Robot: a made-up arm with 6 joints.
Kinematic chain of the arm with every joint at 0, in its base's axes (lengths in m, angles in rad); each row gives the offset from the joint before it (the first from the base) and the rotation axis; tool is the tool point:
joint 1: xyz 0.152 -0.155 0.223 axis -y
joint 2: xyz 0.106 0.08 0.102 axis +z
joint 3: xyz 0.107 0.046 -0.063 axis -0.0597 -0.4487 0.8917
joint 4: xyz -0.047 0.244 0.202 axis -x
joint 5: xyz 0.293 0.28 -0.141 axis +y
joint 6: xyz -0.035 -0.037 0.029 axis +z
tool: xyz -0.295 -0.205 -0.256
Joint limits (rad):
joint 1: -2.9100..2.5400
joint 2: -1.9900..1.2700
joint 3: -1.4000..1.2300
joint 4: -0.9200..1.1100
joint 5: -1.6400..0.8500
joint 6: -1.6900..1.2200
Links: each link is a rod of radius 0.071 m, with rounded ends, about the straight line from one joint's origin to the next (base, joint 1, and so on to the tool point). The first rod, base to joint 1, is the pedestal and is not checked.
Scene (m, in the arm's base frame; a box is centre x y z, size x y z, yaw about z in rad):
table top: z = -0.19
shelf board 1: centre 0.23 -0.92 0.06 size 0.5 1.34 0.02 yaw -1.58
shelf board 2: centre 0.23 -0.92 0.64 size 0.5 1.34 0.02 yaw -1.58
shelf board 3: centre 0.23 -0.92 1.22 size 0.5 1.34 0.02 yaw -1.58
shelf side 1: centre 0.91 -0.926 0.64 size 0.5 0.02 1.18 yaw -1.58
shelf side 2: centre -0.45 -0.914 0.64 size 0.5 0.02 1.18 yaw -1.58
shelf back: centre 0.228 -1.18 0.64 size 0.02 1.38 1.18 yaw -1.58
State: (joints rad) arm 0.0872 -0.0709 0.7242 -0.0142 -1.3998 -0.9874
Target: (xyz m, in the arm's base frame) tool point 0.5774 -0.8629 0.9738
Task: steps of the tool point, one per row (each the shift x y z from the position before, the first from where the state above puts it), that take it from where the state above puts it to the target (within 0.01 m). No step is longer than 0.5 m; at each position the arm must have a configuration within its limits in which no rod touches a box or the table.
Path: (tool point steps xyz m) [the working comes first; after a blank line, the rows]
Joints at the target: 1.0395 -1.6095 -0.2178 -0.5298 -1.6400 -1.1660
Straight joint move there: clear.

1: 0.2818 -0.0572 0.1649
2: 0.2201 -0.1651 0.2446
3: 0.1017 -0.2718 0.2771
4: -0.0485 -0.3530 0.2366
5: -0.1888 -0.3859 0.1158
6: -0.2744 -0.3539 -0.0648

